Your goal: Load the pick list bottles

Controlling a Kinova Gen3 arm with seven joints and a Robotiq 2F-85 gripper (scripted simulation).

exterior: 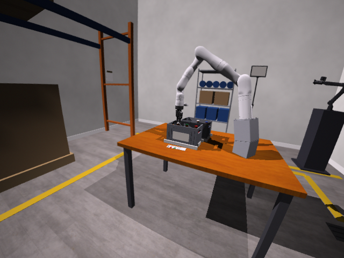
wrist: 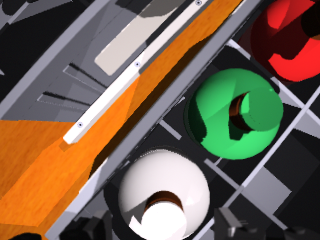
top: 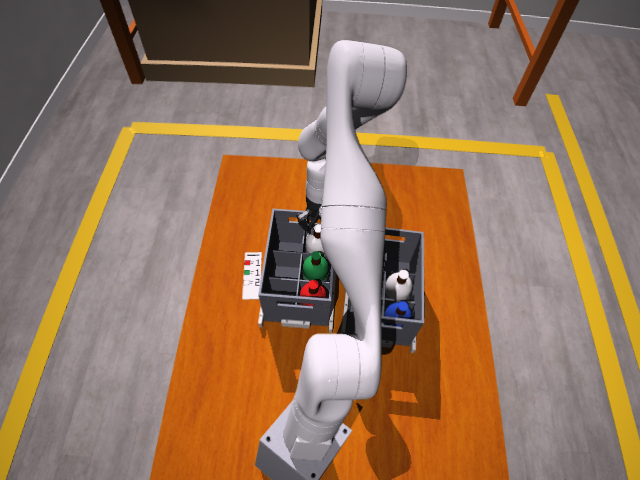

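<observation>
My gripper is now 23 cm past the blue bottle, 22 cm to the left of it and 10 cm above it. The rest, counted from my hand: pick list: 7 cm behind, 20 cm to the left, 18 cm below; then green bottle: 9 cm behind, 1 cm to the left, 10 cm below; then red bottle: 18 cm behind, 1 cm to the left, 10 cm below.
</observation>
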